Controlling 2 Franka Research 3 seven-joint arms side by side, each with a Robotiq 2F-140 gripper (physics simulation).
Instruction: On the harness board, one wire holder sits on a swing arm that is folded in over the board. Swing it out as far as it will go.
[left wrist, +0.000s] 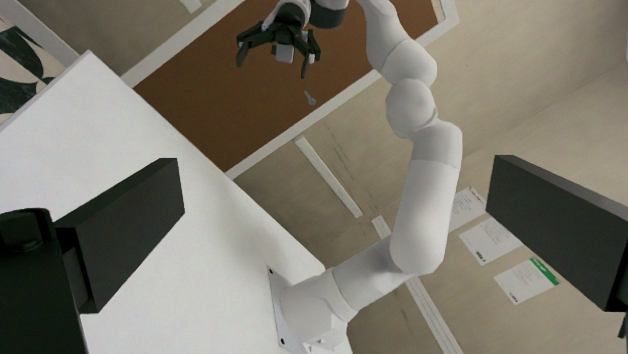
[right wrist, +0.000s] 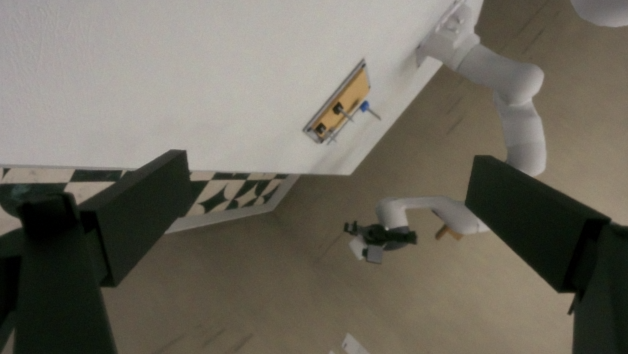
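The harness board (right wrist: 358, 88), tan with a grey rim, lies small and far off on the white table in the right wrist view. Two black-based wire holders (right wrist: 338, 108) (right wrist: 321, 128) with thin grey prongs stand at it. A blue piece (right wrist: 365, 106) with a grey pin shows near its long edge. The swing arm's pose is too small to tell. The board does not show in the left wrist view. My left gripper (left wrist: 334, 184) (right wrist: 384, 231) is open and empty, away from the board. My right gripper (right wrist: 330, 178) (left wrist: 270, 68) is open and empty, well away from the board.
The white table (left wrist: 165, 200) (right wrist: 175, 90) carries the board and an arm base. The other arm (left wrist: 425, 200) (right wrist: 525, 125) shows in each view. A brown panel (left wrist: 200, 110) and papers (left wrist: 490, 240) are on the wall in the left wrist view.
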